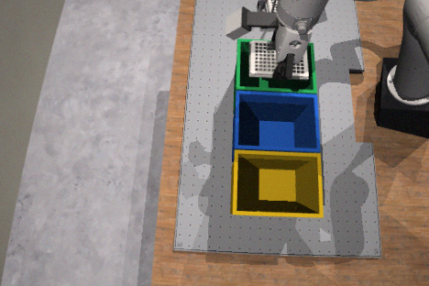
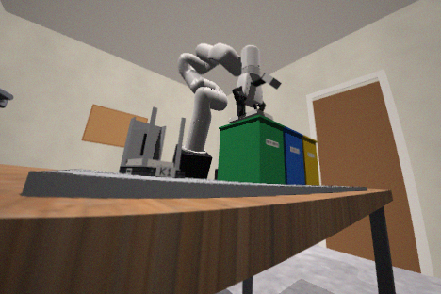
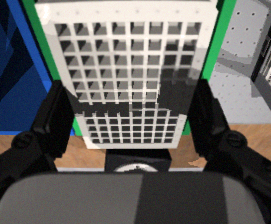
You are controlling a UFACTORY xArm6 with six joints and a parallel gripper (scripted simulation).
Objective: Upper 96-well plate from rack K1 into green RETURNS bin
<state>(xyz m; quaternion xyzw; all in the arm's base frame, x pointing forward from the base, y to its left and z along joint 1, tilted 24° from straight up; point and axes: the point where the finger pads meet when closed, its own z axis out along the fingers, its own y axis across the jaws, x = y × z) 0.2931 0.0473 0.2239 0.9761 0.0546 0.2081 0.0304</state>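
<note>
My hand is 130 mm above the green bin. Round my hand: blue bin 10 mm behind, 130 mm to the left, 130 mm below; yellow bin 30 mm behind, 260 mm to the left, 130 mm below.
</note>
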